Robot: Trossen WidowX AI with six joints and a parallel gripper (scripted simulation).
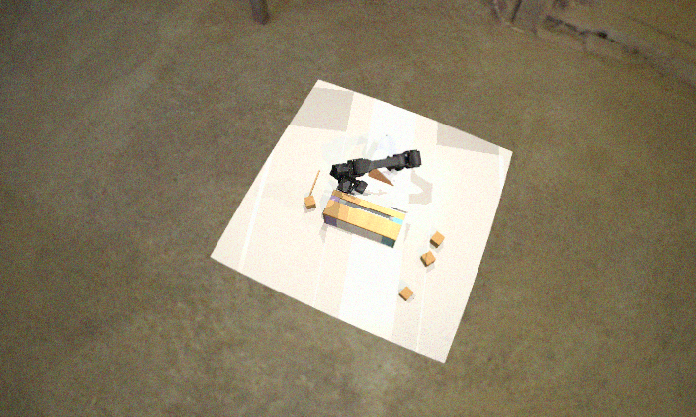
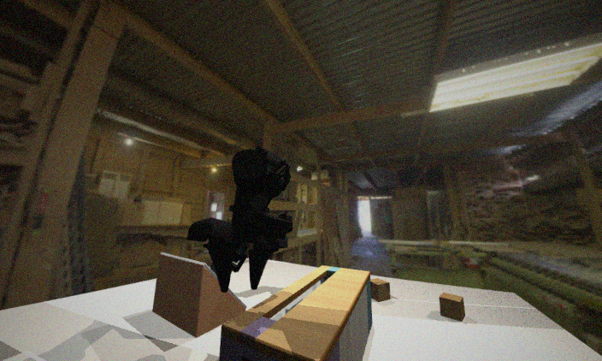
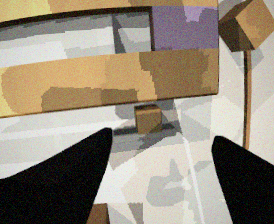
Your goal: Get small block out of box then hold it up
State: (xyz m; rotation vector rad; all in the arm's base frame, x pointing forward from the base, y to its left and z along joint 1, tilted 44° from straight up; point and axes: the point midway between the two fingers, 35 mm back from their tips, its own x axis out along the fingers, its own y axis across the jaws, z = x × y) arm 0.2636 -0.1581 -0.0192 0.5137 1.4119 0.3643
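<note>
My gripper tip is 140 mm above the tan block, 30 mm past it and 20 mm to the left of it. Round my gripper tip: box 140 mm to the left, 90 mm below, 40 mm ahead.
</note>
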